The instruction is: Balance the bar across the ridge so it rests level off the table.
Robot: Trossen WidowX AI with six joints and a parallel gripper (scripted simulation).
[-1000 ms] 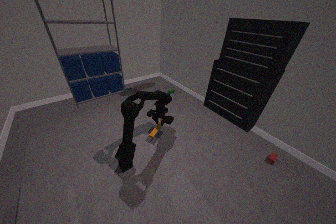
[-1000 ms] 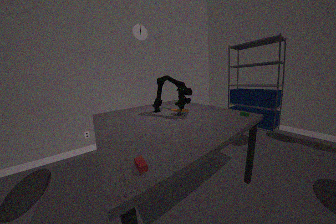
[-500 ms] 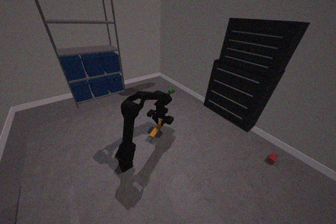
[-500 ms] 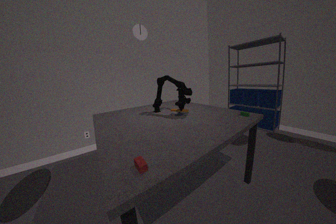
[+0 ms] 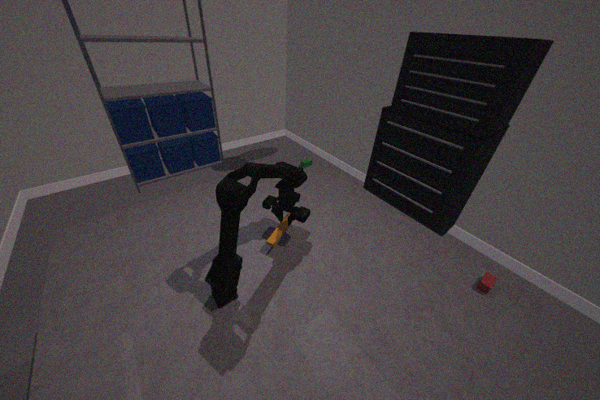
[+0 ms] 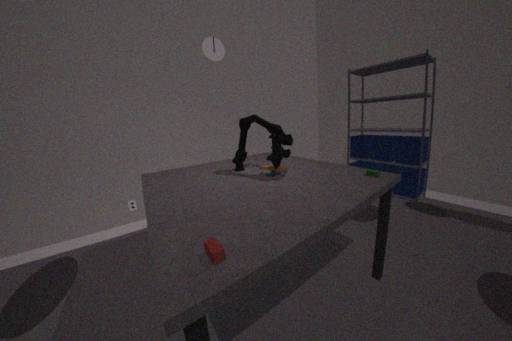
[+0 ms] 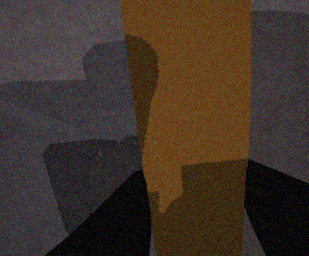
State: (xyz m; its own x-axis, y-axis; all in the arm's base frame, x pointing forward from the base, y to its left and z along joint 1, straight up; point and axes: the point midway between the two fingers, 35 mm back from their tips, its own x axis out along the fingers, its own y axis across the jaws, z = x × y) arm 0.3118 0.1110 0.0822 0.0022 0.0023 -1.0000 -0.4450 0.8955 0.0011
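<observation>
My gripper tip is now 3 cm past the orange bar and 1 cm to the left of it. Round my gripper tip: red block 43 cm ahead, 61 cm to the right, 3 cm below; green block 43 cm ahead, 39 cm to the left, 3 cm below.
</observation>
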